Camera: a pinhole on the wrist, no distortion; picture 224 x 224 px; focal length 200.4 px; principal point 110.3 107.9 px. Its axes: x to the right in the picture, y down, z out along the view. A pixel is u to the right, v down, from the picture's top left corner.
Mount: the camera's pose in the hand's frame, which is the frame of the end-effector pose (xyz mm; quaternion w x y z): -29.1 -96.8 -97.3 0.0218 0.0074 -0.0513 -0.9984
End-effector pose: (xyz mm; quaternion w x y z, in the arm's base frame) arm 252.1 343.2 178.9 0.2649 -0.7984 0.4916 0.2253
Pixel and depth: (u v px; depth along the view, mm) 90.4 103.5 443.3
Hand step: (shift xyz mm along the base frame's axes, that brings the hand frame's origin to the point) 4.9 231.6 -256.4
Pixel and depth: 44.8 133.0 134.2
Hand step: 90.1 52.9 -17.6
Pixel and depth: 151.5 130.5 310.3
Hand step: 31.5 241.0 -81.7
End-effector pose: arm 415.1 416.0 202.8 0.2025 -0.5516 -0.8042 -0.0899
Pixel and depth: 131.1 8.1 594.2
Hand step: 166.1 169.5 -485.4
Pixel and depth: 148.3 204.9 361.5
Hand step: -252.2 -68.0 -274.2
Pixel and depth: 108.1 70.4 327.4
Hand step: -42.0 52.2 -214.4
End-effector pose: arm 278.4 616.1 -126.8 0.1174 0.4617 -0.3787 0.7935
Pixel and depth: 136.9 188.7 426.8
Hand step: 389.9 -74.7 140.1
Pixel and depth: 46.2 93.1 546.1
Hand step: 208.8 -341.5 234.4
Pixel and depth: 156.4 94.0 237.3
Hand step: 167.5 -42.1 -4.6
